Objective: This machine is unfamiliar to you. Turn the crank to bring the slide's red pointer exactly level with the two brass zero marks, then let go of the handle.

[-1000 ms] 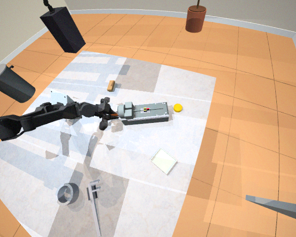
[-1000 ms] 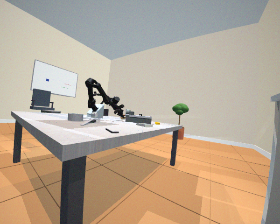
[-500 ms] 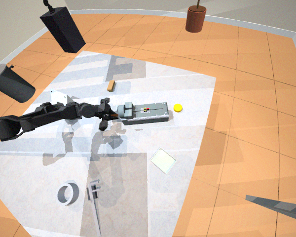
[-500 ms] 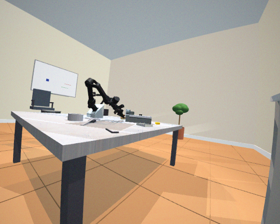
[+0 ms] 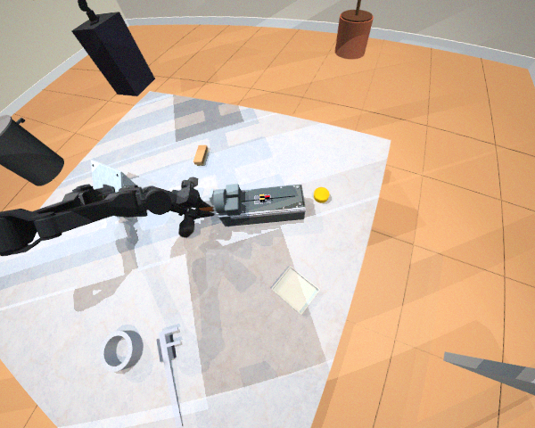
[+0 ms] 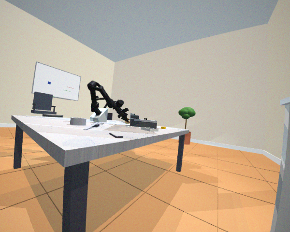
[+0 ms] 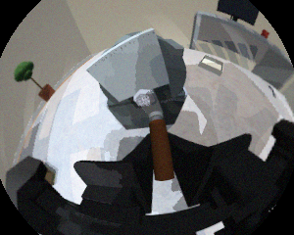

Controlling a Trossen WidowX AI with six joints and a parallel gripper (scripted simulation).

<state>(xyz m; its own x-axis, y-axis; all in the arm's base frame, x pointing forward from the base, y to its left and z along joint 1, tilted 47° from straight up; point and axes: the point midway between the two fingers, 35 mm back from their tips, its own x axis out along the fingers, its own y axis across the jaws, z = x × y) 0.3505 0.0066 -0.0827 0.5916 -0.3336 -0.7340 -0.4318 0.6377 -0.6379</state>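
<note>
My gripper tip is now 16 cm short of the red pointer, 8 cm to the right of it and 5 cm below it. Also, from my gripper tip: orange-brown crank handle 2 cm behind, 1 cm to the right, 2 cm above; then tan block 19 cm behind, 22 cm to the left, 2 cm below; then pale square tile 32 cm ahead, 13 cm to the right, 3 cm below.
</note>
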